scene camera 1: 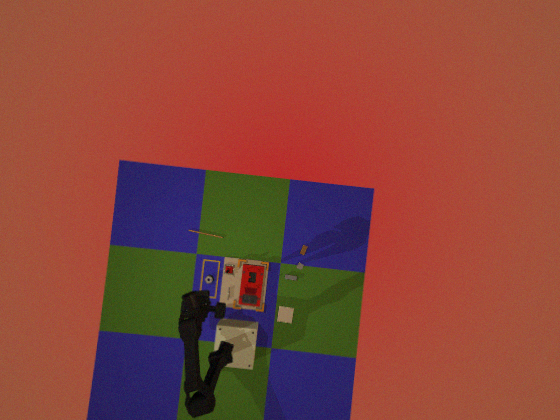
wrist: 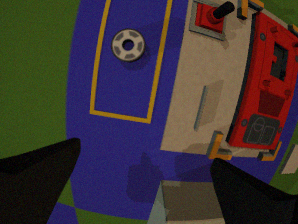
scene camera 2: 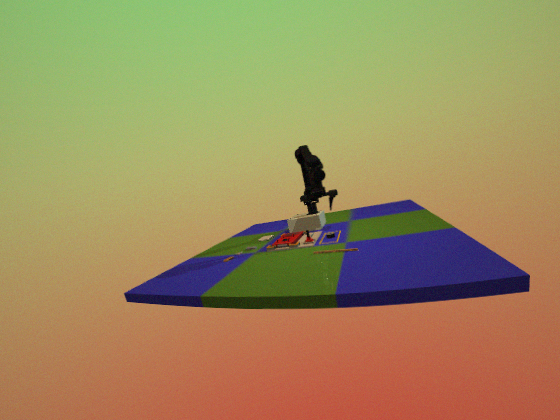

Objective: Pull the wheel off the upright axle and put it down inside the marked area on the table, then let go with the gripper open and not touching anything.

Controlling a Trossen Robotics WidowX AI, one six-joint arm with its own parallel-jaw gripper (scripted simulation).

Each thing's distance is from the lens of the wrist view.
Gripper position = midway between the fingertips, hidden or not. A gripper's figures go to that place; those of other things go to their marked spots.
my gripper (wrist: pixel 149 157): 10 cm
wheel (wrist: pixel 117 44): 18 cm
